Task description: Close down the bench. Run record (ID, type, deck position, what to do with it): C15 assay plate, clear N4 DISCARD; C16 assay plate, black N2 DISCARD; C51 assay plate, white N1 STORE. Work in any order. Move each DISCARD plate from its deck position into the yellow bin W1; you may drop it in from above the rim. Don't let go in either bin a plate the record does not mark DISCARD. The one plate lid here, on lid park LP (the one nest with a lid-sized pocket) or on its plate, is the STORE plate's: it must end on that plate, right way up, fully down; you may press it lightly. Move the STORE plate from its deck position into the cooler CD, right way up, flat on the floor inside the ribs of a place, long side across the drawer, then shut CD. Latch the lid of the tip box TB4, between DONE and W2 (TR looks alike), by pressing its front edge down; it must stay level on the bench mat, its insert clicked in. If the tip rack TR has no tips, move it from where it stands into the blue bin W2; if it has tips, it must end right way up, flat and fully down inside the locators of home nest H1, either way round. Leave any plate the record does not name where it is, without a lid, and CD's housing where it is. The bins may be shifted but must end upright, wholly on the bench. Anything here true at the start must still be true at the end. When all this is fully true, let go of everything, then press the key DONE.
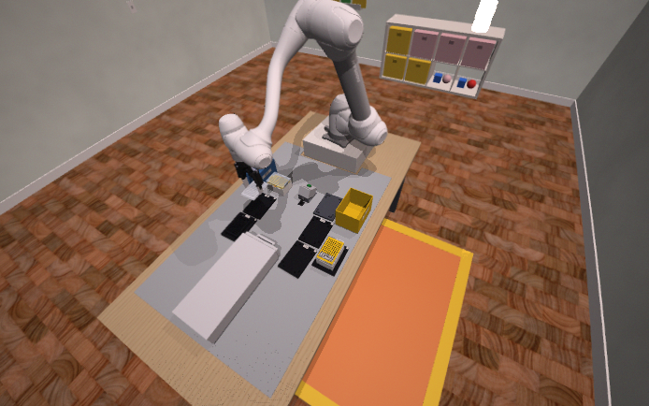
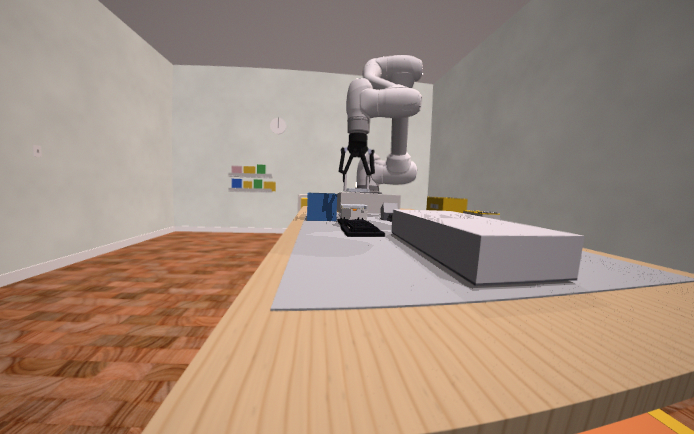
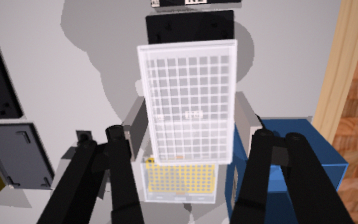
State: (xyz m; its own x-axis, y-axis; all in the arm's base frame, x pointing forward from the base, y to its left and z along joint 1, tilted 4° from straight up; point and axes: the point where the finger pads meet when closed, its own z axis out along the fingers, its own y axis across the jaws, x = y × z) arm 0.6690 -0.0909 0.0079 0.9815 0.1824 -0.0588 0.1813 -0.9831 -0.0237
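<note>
My gripper is now 20 mm above the pale plate. Also, from my hand: black nest N4: 160 mm below; then tip box TB4: 170 mm behind, 120 mm below, 10 mm to the right; then black assay plate: 170 mm ahead, 140 mm below, 20 mm to the left.
</note>
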